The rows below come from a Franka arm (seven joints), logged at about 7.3 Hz.
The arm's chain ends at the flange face. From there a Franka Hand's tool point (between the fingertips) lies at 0.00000 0.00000 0.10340 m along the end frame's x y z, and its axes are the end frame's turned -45 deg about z.
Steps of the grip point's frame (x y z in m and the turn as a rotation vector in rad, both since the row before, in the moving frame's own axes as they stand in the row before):
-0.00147, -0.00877, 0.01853, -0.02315, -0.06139, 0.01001
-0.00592, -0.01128, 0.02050, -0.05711, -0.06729, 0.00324
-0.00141, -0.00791, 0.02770, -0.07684, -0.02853, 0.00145
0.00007, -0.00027, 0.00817, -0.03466, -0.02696, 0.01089
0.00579, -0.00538, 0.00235, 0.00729, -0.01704, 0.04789
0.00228, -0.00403, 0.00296, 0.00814, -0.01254, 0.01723
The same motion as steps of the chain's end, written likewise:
-0.00442, -0.01132, 0.01875, -0.05978, -0.02704, 0.01001
-0.01140, -0.01287, 0.02090, -0.08796, -0.00720, 0.00324
-0.01011, -0.01229, 0.02805, -0.07451, 0.03416, 0.00145
-0.00068, -0.00475, 0.00827, -0.04357, 0.00544, 0.01089
0.00209, -0.00857, 0.00237, -0.00689, -0.01720, 0.04789
0.00028, -0.00477, 0.00297, -0.00311, -0.01462, 0.01723

